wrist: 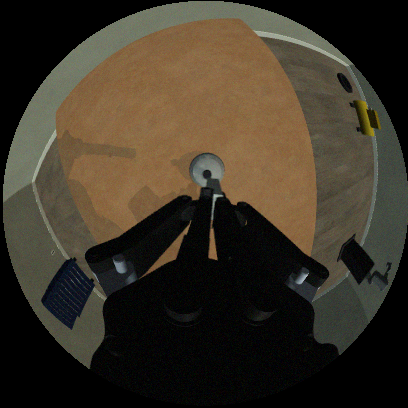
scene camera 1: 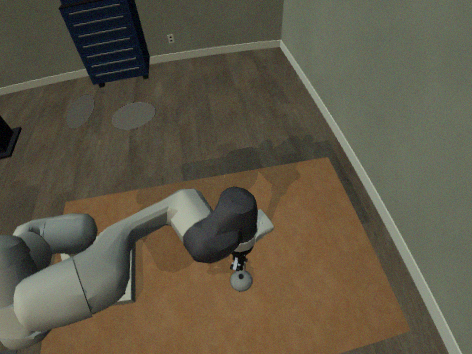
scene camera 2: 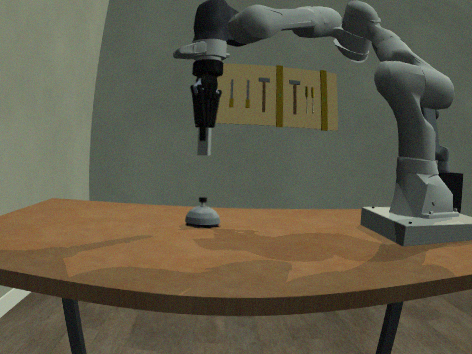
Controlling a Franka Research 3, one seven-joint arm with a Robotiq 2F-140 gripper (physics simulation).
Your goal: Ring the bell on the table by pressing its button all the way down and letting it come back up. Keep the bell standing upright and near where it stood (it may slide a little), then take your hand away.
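The bell, a grey dome (scene camera 1: 241, 283) (scene camera 2: 202, 217) (wrist: 206, 164), stands upright on the brown table (scene camera 1: 320, 260) (scene camera 2: 150, 280) (wrist: 240, 90). Its black button (scene camera 1: 241, 276) (scene camera 2: 202, 199) (wrist: 207, 174) stands up on a short stem above the dome. My gripper (scene camera 2: 204, 147) (wrist: 211, 187) is shut and empty, pointing down. In the second scene view its fingertips hang well above the button, with a wide gap of air between them. In the first scene view the gripper's lower part shows beside the bell, partly hidden under the wrist.
The arm's base (scene camera 2: 382, 225) stands on the table to the right in the second scene view. A tool board (scene camera 2: 255, 117) hangs on the wall behind. A blue cabinet (scene camera 1: 107, 40) (wrist: 68, 293) stands on the floor away from the table.
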